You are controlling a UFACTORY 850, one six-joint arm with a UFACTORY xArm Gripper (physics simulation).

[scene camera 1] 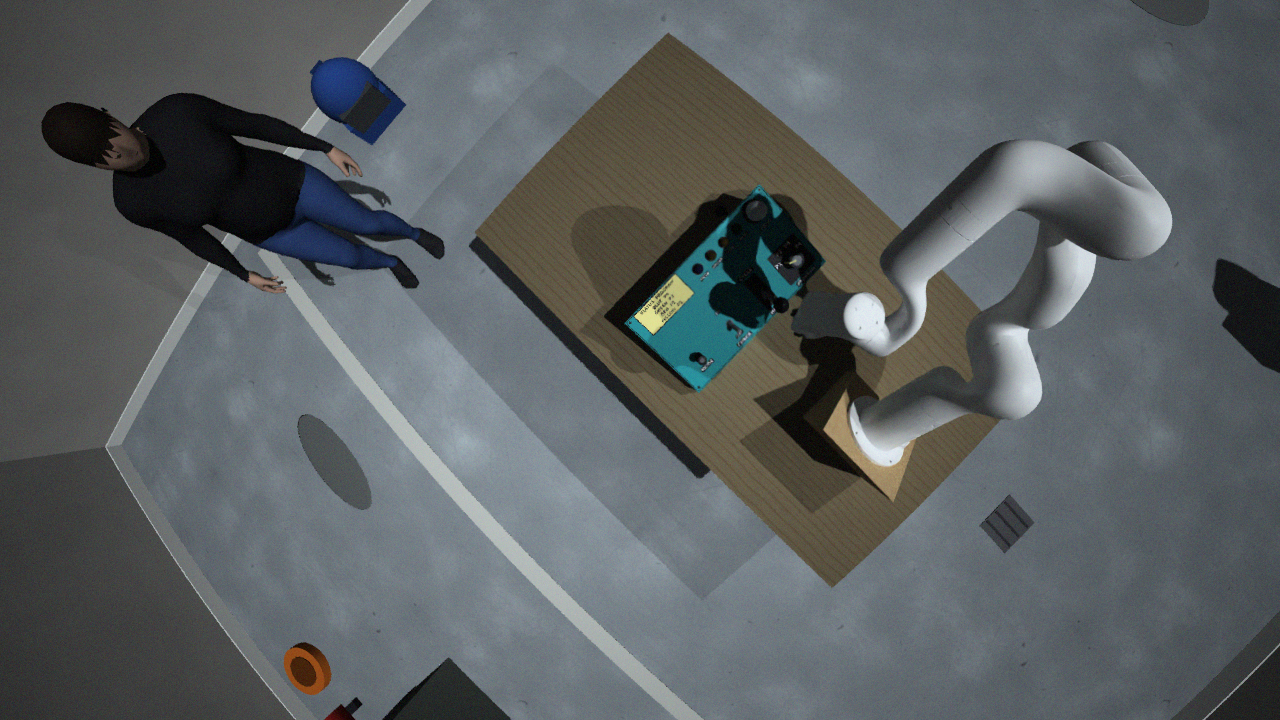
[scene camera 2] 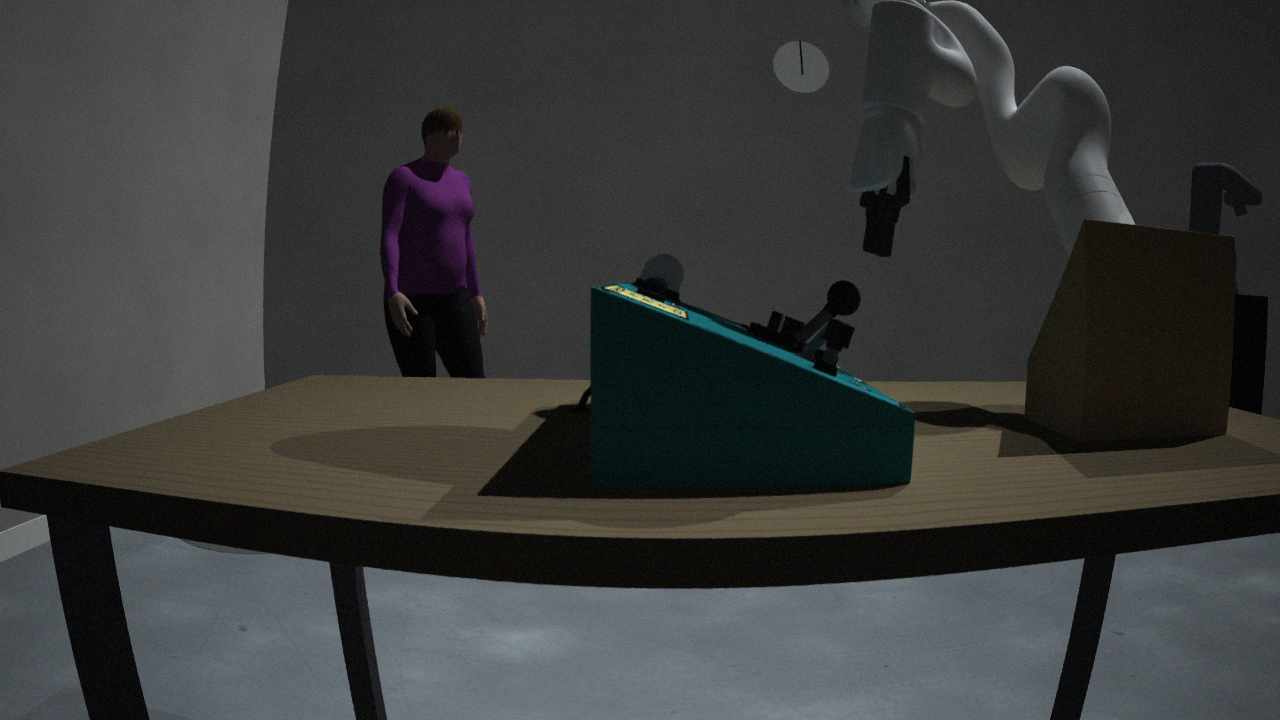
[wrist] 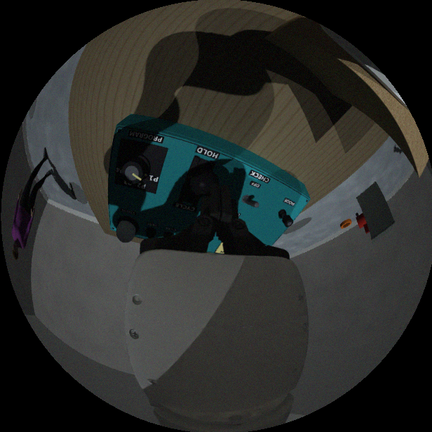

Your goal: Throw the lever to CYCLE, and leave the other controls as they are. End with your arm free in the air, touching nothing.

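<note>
The teal control console (scene camera 1: pixel 684 344) (scene camera 2: pixel 742 402) (wrist: pixel 172 150) stands on the table. Its black ball-topped lever (scene camera 1: pixel 780 305) (scene camera 2: pixel 843 297) (wrist: pixel 201 185) leans toward the low front edge, the HOLD side. In the wrist view the CYCLE label (wrist: pixel 185 206) lies at the slot's other end, in shadow. My gripper (scene camera 1: pixel 794 311) (scene camera 2: pixel 878 250) (wrist: pixel 217 195) is shut and empty. In scene camera 2 its tips are above the ball and slightly toward the robot base, with a gap between. In the wrist view they partly overlap the dark ball.
The console also bears the PROGRAM knob (scene camera 1: pixel 793 260) (wrist: pixel 134 171), a round knob (scene camera 1: pixel 757 209) (wrist: pixel 126 229), the CHECK switch (wrist: pixel 251 201) and the MODE switch (scene camera 1: pixel 700 359) (wrist: pixel 285 218). The arm's wooden base block (scene camera 2: pixel 1136 340) stands on the table (scene camera 1: pixel 581 197). A person (scene camera 1: pixel 214 170) stands beyond the table.
</note>
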